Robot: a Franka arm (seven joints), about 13 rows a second.
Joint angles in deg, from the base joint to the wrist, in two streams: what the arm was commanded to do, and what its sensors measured. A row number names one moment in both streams.
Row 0, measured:
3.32, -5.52, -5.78, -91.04, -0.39, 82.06, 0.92
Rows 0 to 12, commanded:
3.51, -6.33, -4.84, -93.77, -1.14, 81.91, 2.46
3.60, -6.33, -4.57, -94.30, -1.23, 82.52, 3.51
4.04, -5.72, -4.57, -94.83, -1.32, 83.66, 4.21
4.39, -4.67, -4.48, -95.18, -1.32, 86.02, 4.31
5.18, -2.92, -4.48, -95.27, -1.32, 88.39, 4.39
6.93, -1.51, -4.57, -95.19, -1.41, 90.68, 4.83
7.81, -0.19, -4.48, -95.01, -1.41, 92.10, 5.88
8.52, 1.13, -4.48, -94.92, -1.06, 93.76, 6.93
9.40, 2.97, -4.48, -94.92, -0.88, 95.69, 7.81
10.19, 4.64, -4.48, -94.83, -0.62, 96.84, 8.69
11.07, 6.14, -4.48, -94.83, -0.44, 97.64, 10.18
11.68, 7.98, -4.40, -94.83, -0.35, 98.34, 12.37
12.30, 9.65, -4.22, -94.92, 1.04, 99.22, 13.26
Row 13, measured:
11.68, 7.15, -4.50, -95.12, -0.16, 97.63, 10.75
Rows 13 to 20, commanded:
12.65, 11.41, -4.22, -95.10, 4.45, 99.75, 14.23
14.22, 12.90, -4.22, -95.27, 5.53, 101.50, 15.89
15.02, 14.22, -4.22, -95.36, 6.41, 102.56, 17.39
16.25, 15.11, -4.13, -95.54, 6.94, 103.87, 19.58
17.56, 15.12, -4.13, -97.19, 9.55, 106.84, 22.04
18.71, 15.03, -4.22, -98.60, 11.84, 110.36, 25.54
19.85, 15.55, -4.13, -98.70, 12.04, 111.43, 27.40
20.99, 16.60, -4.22, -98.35, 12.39, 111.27, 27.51
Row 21, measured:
19.63, 16.47, -4.17, -97.20, 10.43, 109.62, 25.33
